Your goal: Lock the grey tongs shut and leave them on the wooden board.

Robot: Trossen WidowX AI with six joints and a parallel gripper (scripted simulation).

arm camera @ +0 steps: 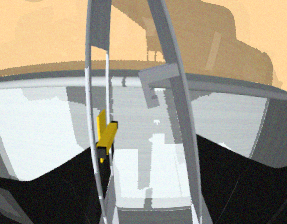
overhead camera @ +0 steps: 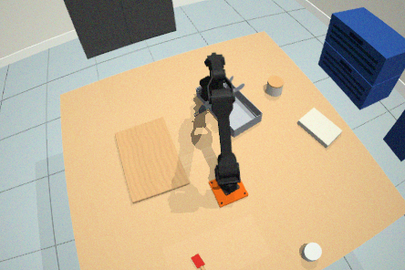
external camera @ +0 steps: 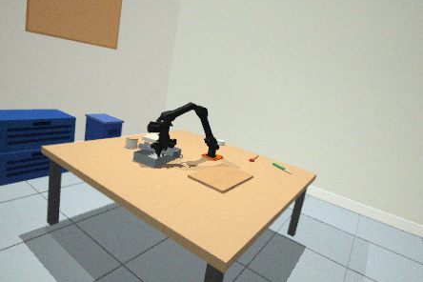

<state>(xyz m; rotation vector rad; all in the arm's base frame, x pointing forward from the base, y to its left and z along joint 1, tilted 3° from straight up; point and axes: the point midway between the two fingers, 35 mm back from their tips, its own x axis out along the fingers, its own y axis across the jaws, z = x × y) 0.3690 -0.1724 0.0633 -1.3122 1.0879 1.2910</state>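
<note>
Now: gripper tip 40 mm below the yellow lock piece, 20 mm to the right of it and 20 mm past it. Also, from my gripper tip: grey roasting tin (40 mm to the right, 30 mm behind); wooden board (390 mm to the left, 90 mm behind, 20 mm below); tan-topped cylinder (300 mm to the right, 60 mm behind, 10 mm above).
</note>
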